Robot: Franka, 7 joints.
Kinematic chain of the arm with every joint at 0, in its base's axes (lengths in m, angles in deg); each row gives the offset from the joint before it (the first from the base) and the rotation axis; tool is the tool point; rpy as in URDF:
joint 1: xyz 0 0 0.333 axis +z
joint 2: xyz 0 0 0 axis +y
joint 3: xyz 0 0 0.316 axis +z
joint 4: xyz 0.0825 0 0 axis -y
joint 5: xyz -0.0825 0 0.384 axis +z
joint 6: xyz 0 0 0 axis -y
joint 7: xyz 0.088 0 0 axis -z
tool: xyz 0 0 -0.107 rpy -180 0 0
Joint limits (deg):
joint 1: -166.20..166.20
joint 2: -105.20..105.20
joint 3: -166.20..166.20
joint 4: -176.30..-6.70
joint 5: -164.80..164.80
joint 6: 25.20..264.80
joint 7: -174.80..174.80
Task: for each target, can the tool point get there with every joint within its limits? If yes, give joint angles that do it. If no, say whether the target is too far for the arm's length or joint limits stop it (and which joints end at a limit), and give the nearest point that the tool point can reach.
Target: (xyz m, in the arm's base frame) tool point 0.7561 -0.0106 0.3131
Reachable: yes | joints -14.25 73.50 13.98 -27.62 -119.45 213.88 -109.09
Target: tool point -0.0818 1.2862 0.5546
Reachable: no: too far | nearest point -0.0537 0.8438 0.4784 | short by 0.450 m
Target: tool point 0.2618 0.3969 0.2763
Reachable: yes | joints 15.61 16.13 55.11 -138.09 80.78 199.73 -81.48
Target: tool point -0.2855 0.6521 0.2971
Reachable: yes | joints 98.61 57.97 25.94 -48.54 -2.96 69.52 -130.76
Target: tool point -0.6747 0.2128 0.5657
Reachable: yes | joints 132.64 22.55 35.49 -83.81 66.64 136.23 11.44
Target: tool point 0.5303 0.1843 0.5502
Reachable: yes | joints -81.93 20.98 101.84 -120.64 121.75 108.91 77.66
